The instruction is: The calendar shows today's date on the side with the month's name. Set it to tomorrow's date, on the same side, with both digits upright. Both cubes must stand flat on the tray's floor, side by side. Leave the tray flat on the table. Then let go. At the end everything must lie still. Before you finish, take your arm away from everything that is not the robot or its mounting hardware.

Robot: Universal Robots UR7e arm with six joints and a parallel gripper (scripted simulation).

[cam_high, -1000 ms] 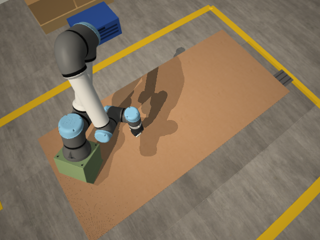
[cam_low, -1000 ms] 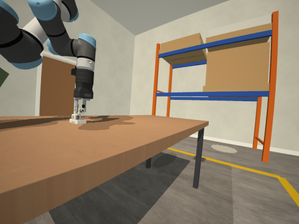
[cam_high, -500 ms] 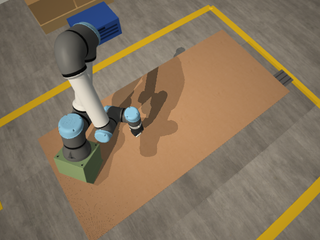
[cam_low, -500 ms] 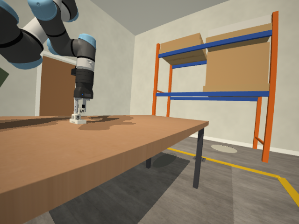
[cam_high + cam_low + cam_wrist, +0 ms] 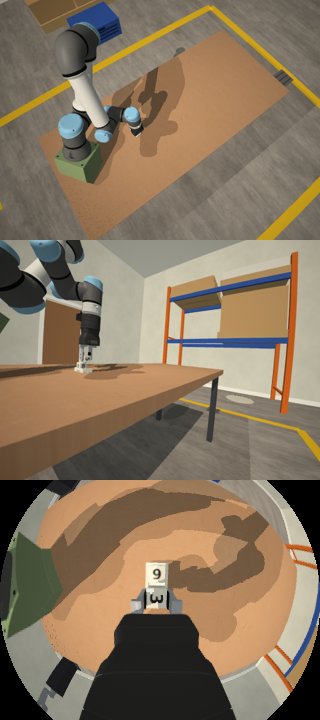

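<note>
Right now the white calendar tray is 6 cm below my hand and 2 cm to the left of it.
</note>
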